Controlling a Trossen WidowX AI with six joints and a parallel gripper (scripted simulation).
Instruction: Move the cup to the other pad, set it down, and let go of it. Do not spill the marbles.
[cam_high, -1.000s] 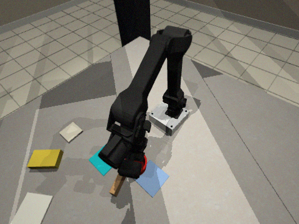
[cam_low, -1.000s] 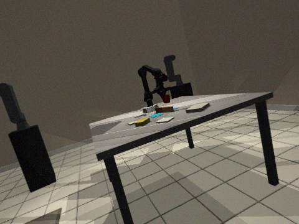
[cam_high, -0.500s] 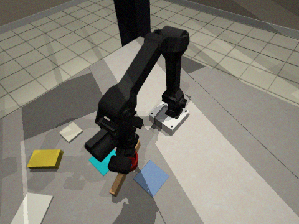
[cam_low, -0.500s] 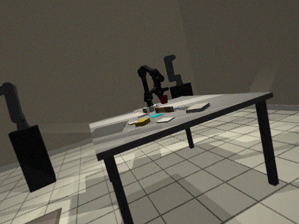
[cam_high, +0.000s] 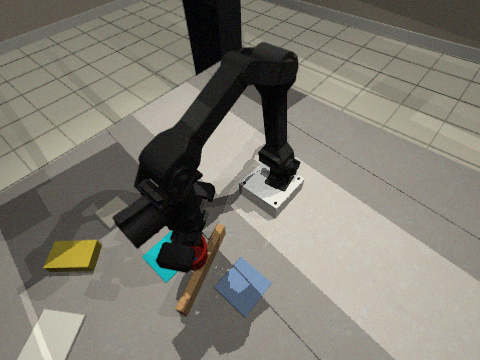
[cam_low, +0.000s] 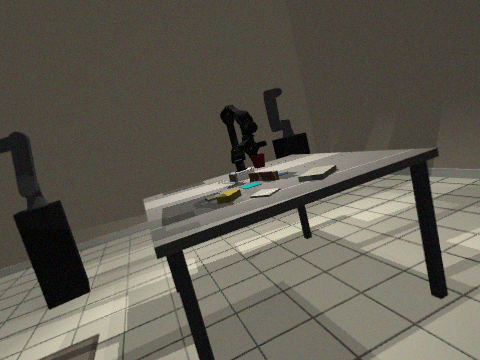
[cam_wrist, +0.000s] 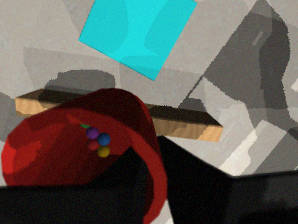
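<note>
Right now my gripper tip is 4 cm short of the cyan pad, 8 cm to the left of it and 12 cm above it. Round my gripper tip: red cup (3 cm ahead, 1 cm to the left); then wooden bar (2 cm ahead, 2 cm to the left, 10 cm below); then blue pad (12 cm to the left, 12 cm below).
</note>
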